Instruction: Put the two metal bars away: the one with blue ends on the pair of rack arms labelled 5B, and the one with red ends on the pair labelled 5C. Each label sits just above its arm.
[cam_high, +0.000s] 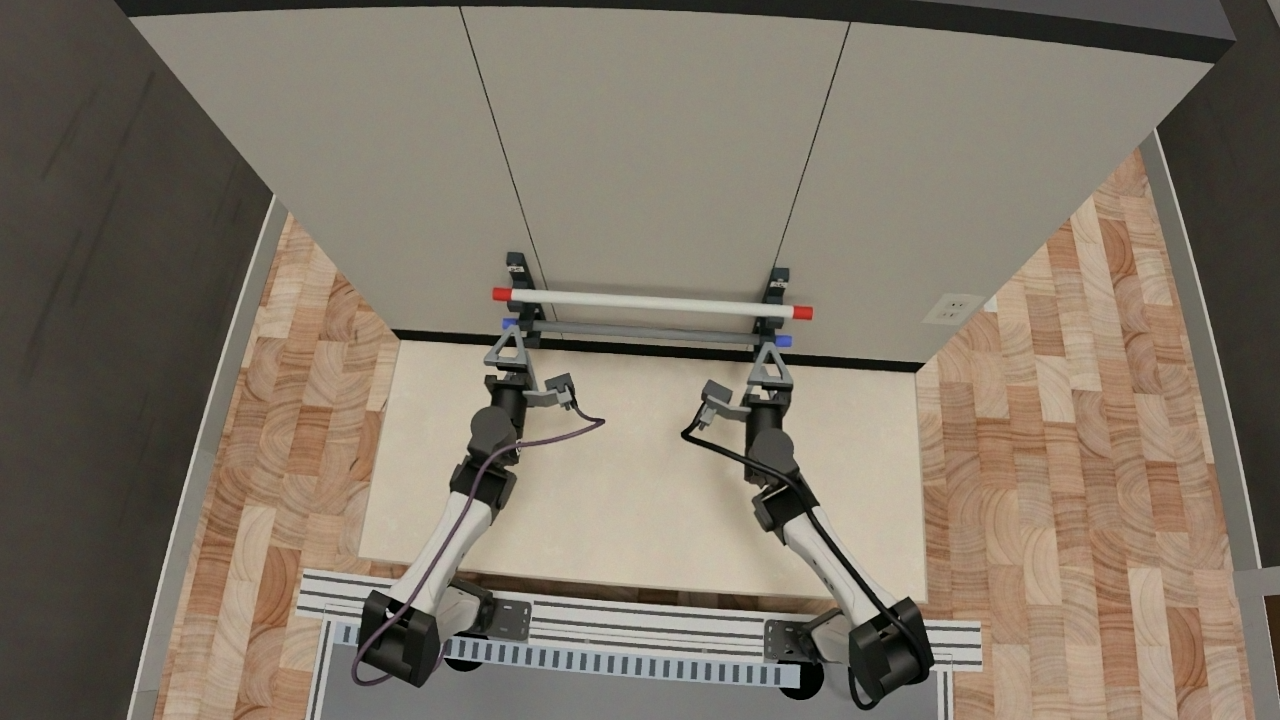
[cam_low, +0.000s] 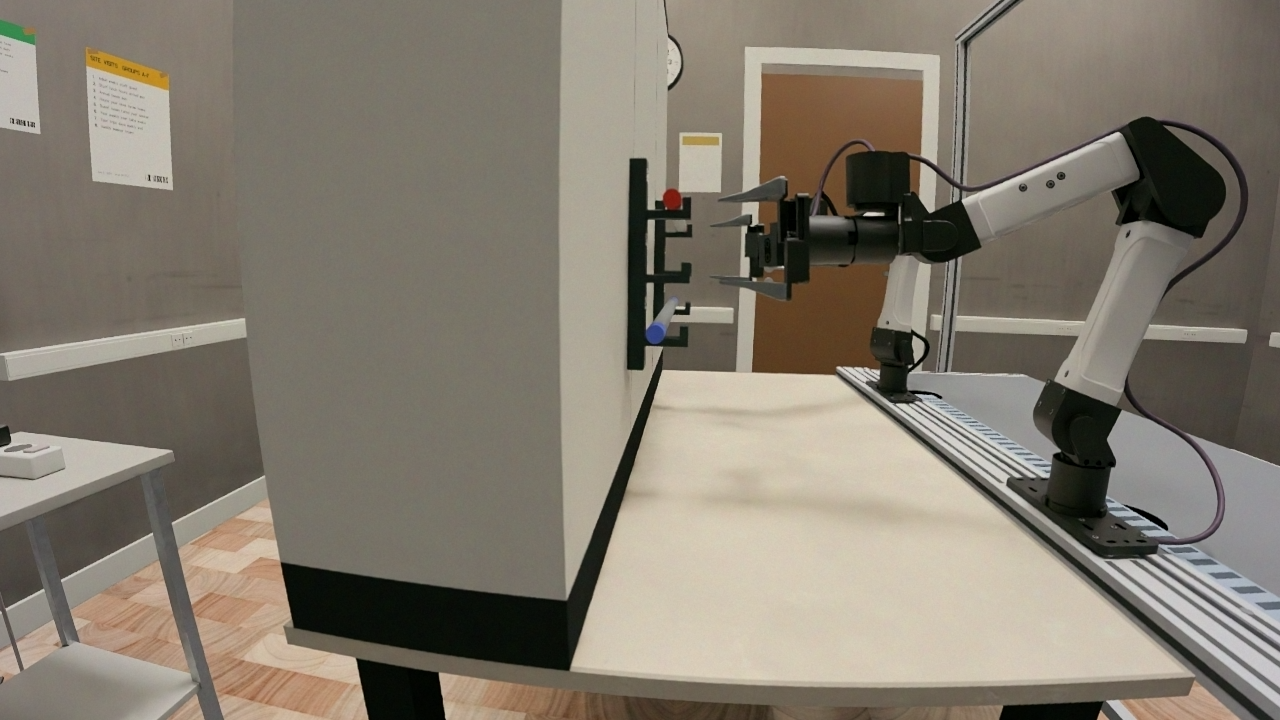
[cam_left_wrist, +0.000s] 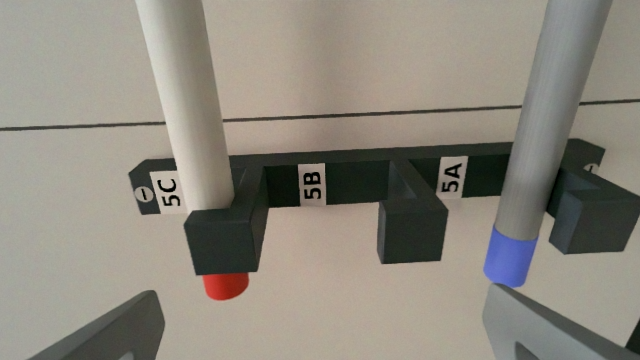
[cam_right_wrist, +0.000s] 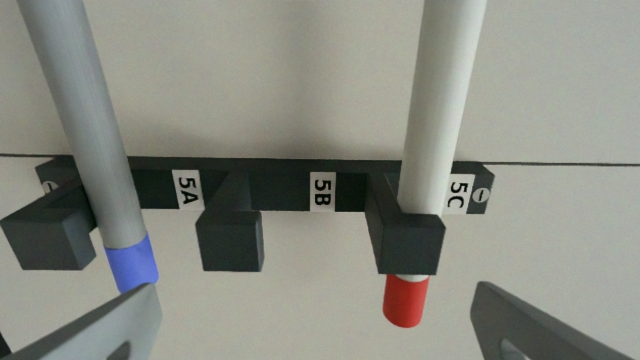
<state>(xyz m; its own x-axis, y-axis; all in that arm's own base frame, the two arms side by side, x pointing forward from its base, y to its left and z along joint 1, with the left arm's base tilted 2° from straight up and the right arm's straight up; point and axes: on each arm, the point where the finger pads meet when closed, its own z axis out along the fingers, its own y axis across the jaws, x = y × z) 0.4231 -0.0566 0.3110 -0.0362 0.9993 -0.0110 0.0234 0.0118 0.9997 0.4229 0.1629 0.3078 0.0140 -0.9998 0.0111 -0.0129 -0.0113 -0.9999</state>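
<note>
Now: left hand 8 cm short of the blue-ended bar, 20 cm to the left of it and 11 cm above it. From my left hand the other things lie so: pale cabinet (23 cm ahead, 21 cm to the right, 14 cm above); red-ended bar (6 cm ahead, 21 cm to the right, 4 cm above).
</note>
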